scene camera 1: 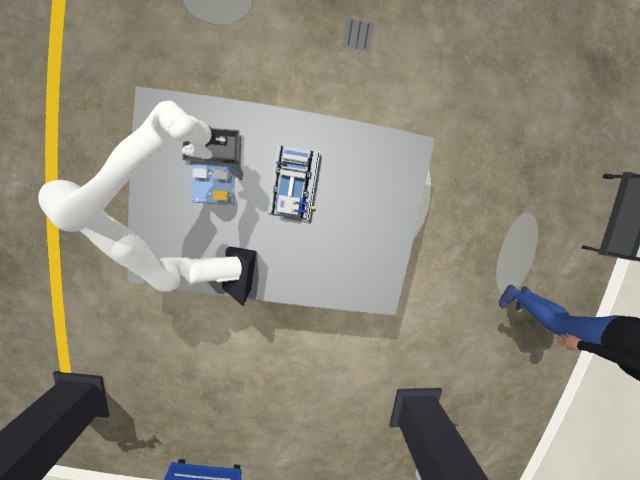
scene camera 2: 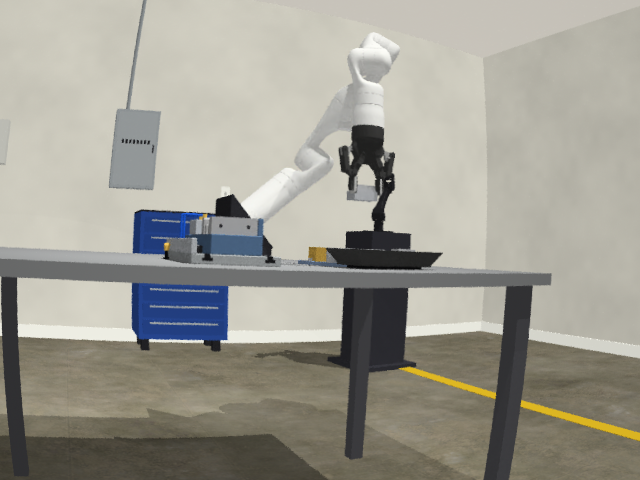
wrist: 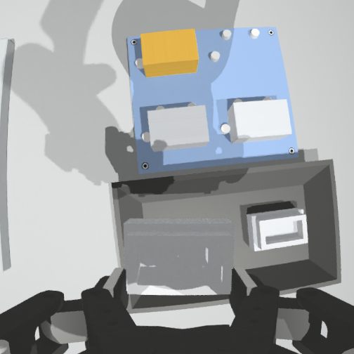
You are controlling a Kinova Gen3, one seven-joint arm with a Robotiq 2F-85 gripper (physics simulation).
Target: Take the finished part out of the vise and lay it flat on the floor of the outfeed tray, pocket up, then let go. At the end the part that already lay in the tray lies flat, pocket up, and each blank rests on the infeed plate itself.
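Frame: origin at the arm's base, x left, y ahead, z down, level; metres.
Seen in the pictures: gripper, fingertip midpoint: [scene camera 1: 215,141] [scene camera 2: 365,194]; arm's base at its link origin: [scene camera 1: 235,267].
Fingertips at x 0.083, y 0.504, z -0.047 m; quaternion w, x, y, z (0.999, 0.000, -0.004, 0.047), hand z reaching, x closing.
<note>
Offsets run from my fingertips to a thing's top centre.
My gripper [scene camera 2: 365,184] [wrist: 178,283] is shut on the grey finished part {dy -0.017, dx +0.002, dz -0.022 m} [scene camera 2: 361,194] [wrist: 178,255], high above the outfeed tray [scene camera 1: 238,147] [scene camera 2: 385,259] [wrist: 336,220]. The part looks about level; its pocket is not clear. In the wrist view it covers the tray's left half. The other part [wrist: 280,229] lies flat in the tray's right half, pocket up. A grey blank {dy -0.118, dx +0.013, dz +0.122 m} [scene camera 1: 221,174] [wrist: 178,127], a white blank {dy -0.118, dx +0.103, dz +0.122 m} [scene camera 1: 200,173] [wrist: 260,120] and an orange blank {dy -0.207, dx +0.012, dz +0.123 m} [scene camera 1: 220,195] [scene camera 2: 316,254] [wrist: 170,52] sit on the blue infeed plate {dy -0.161, dx +0.058, dz +0.158 m} [scene camera 1: 201,189] [wrist: 245,70]. The vise {dy -0.128, dx -0.301, dz +0.067 m} [scene camera 1: 292,183] [scene camera 2: 232,242] stands apart.
The infeed plate lies close beside the tray's long wall and carries short white pins [wrist: 215,56]. The tray has raised, sloping walls. A dark pedestal [scene camera 2: 374,320] with a small black arm [scene camera 2: 379,209] stands behind the table [scene camera 1: 351,232] [scene camera 2: 289,279].
</note>
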